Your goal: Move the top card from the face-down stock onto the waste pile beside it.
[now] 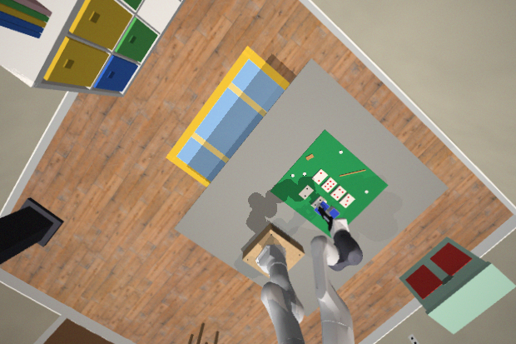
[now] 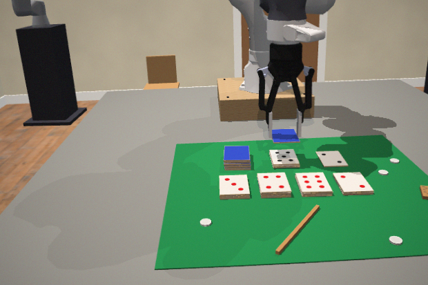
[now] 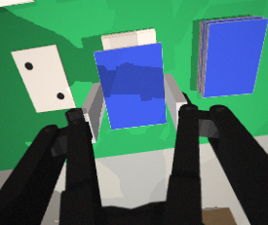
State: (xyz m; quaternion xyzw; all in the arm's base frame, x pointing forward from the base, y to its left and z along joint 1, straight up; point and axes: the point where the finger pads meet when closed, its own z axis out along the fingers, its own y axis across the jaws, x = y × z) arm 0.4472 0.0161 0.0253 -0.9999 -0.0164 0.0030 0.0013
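My hand is 130 mm short of the green mat, 110 mm above it and 20 mm to the right of it. Also, from my hand: wooden stick: 310 mm ahead, 90 mm below.
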